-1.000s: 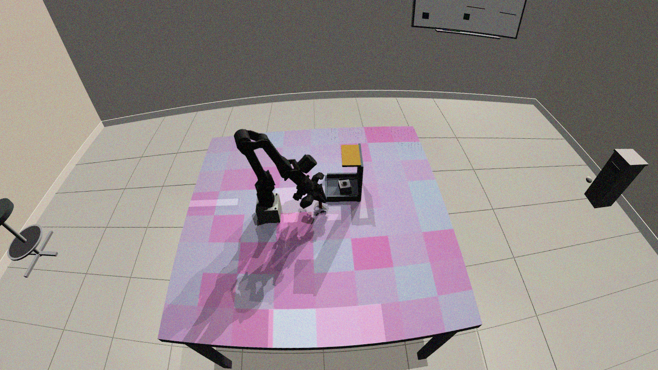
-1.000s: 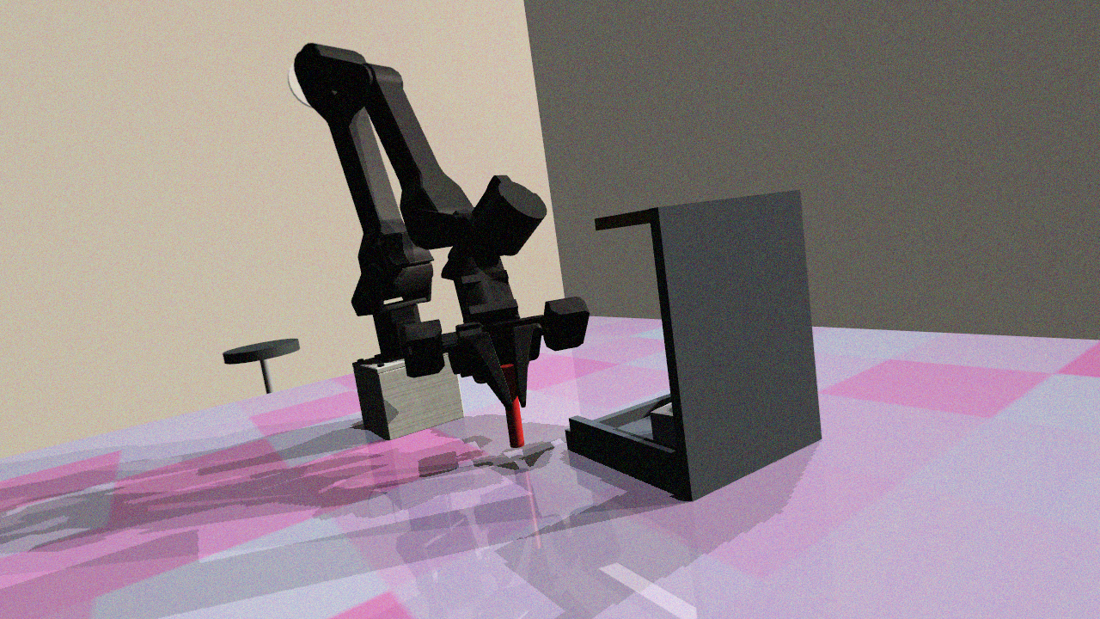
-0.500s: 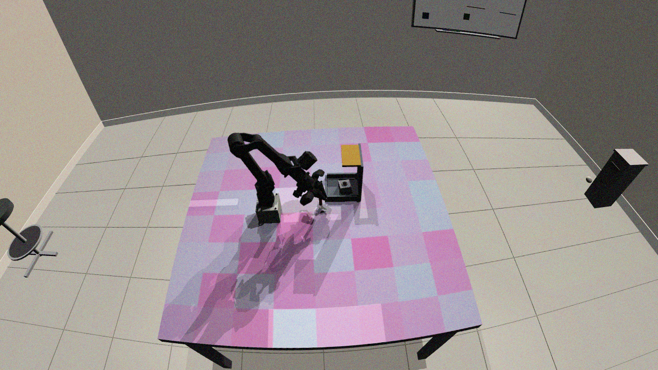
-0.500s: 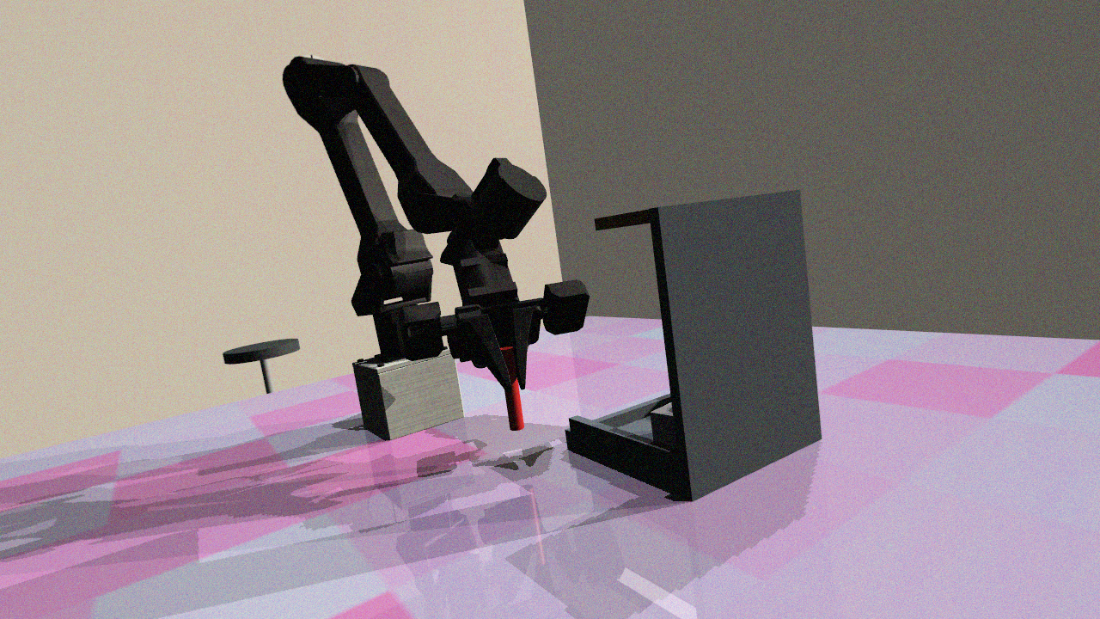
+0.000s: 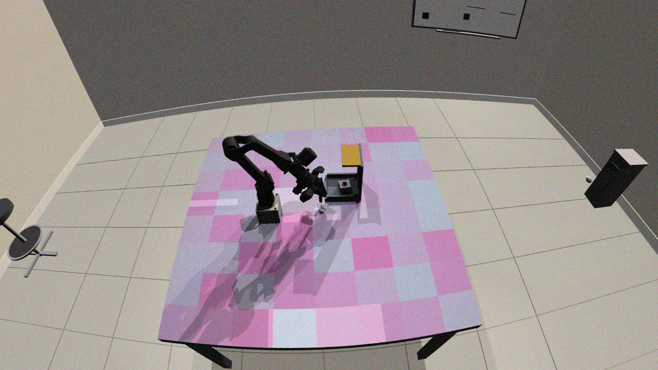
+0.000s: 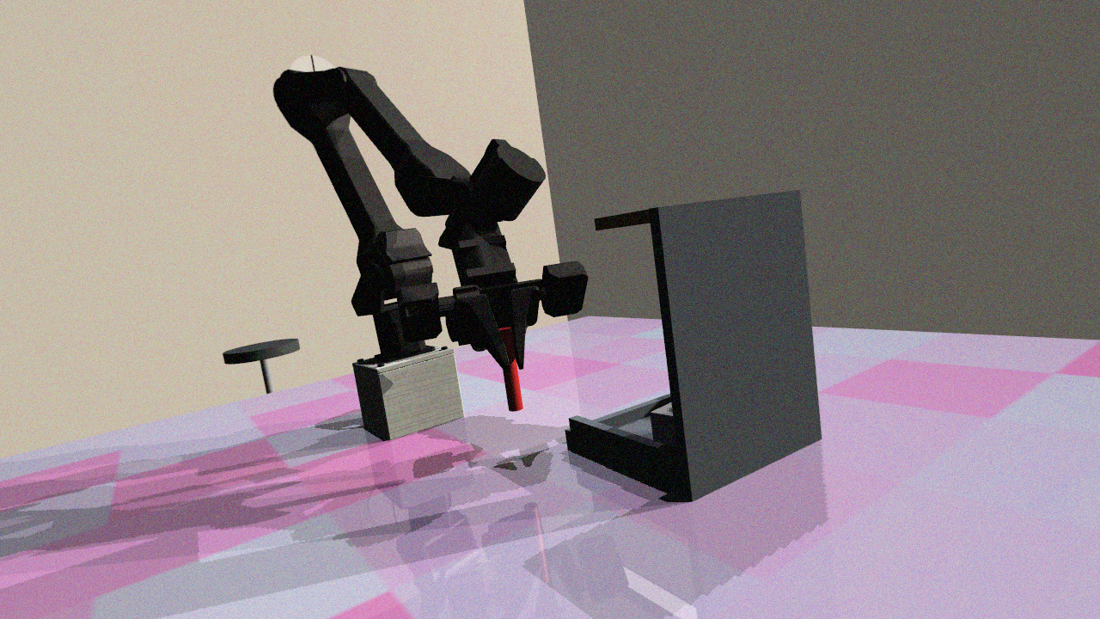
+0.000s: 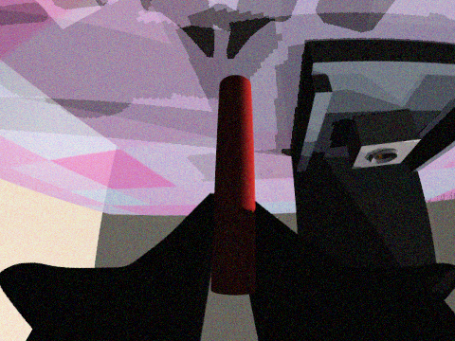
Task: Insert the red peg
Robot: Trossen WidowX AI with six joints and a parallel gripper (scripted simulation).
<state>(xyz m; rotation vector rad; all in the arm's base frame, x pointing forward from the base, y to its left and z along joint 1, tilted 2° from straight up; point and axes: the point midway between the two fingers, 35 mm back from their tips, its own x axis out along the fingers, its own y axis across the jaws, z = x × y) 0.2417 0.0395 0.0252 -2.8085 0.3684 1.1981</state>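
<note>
My gripper tip is 13 cm to the right of the orange roof, 12 cm below it and 11 cm short of it. Round my gripper tip: red peg: 3 cm behind, 1 cm to the left, 1 cm below.
</note>
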